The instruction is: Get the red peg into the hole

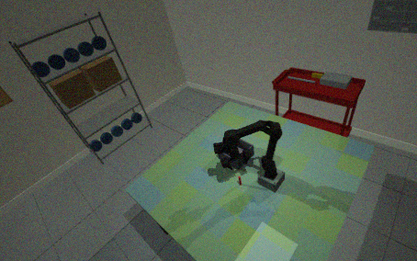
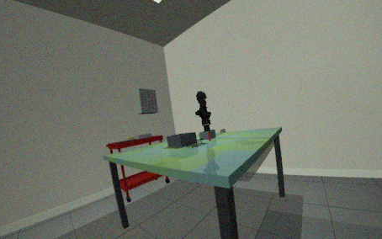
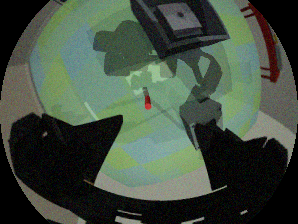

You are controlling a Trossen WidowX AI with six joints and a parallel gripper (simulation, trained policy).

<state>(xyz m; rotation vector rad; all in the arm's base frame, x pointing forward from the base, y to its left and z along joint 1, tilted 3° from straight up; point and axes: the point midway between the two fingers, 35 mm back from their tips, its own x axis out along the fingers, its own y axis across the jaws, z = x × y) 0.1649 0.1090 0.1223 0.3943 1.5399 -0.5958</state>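
Now: the red peg 20 mm to the left of my gripper tip and 130 mm below it. The rest, counted from my gripper tip: grey plate: 160 mm ahead, 180 mm to the right, 120 mm below; box: 160 mm ahead, 180 mm to the right, 140 mm below.
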